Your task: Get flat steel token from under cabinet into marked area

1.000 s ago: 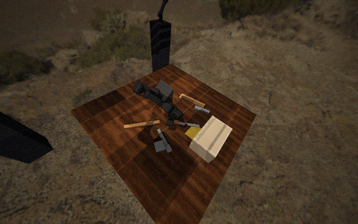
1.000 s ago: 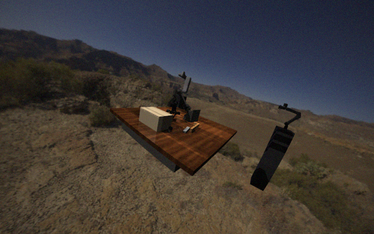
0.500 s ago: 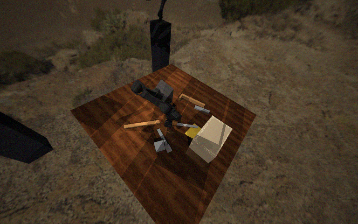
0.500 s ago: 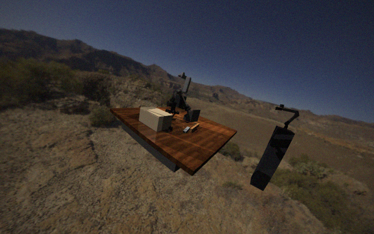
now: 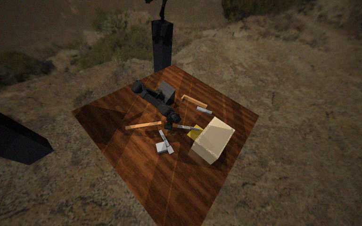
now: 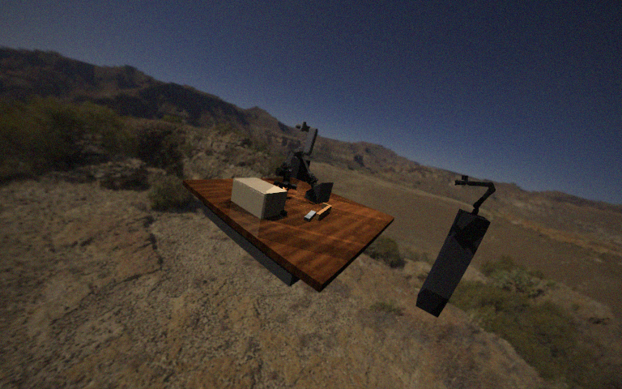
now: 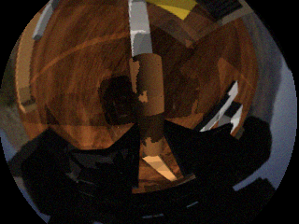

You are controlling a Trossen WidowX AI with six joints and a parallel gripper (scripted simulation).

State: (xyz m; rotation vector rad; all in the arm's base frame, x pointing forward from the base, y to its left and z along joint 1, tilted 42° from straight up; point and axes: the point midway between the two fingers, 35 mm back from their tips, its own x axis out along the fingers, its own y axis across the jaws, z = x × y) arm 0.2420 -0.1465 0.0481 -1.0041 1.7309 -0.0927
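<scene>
Now: the grey scraper 11 cm ahead of my gripper tip and 14 cm to the right of it. Also, from my gripper tip: steel token (31 cm ahead, 8 cm to the left, 1 cm below); wooden stick (15 cm behind, 16 cm to the right); grey block (10 cm ahead, 20 cm to the right, 1 cm above).
</scene>
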